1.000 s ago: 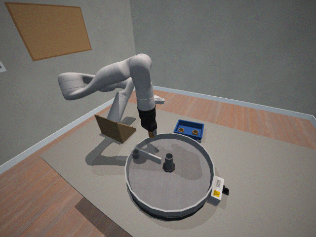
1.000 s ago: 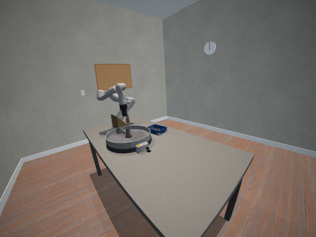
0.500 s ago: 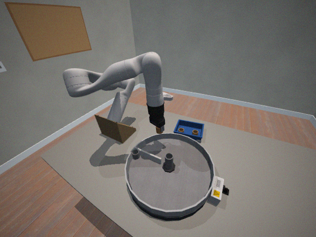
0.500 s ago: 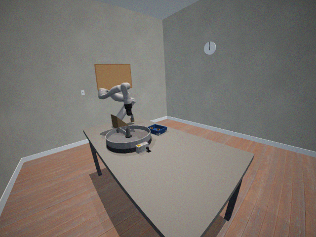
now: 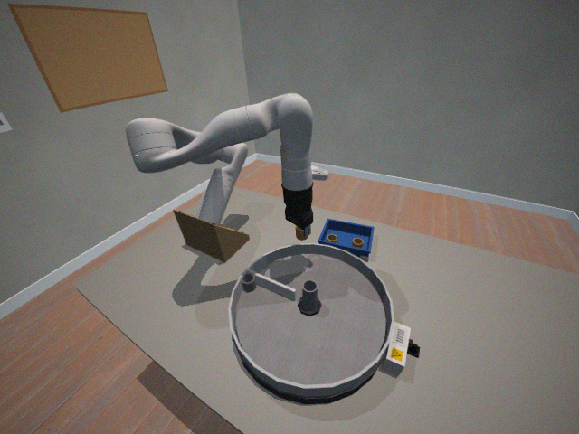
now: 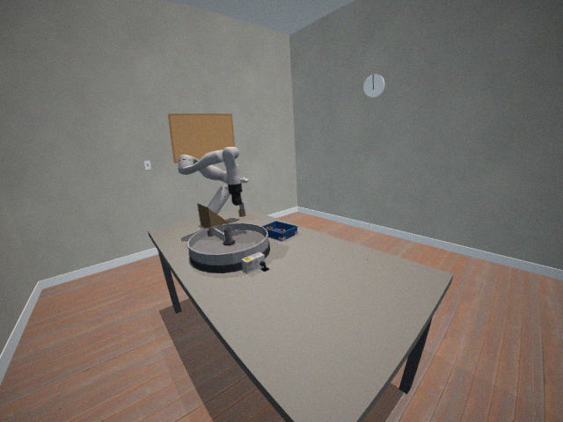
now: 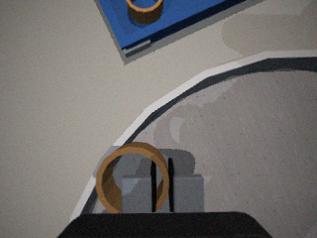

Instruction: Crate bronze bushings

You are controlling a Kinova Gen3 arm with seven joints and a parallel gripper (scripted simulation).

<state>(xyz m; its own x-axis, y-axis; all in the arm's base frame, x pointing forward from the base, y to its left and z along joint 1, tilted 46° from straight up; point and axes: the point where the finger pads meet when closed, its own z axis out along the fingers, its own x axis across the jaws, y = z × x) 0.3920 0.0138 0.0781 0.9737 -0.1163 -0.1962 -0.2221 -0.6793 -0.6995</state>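
The blue crate lies 200 mm to the left of my hand, 160 mm below it and 60 mm ahead of it. The rest, counted from my hand: round grey turning table 140 mm to the right, 130 mm below, 90 mm ahead.
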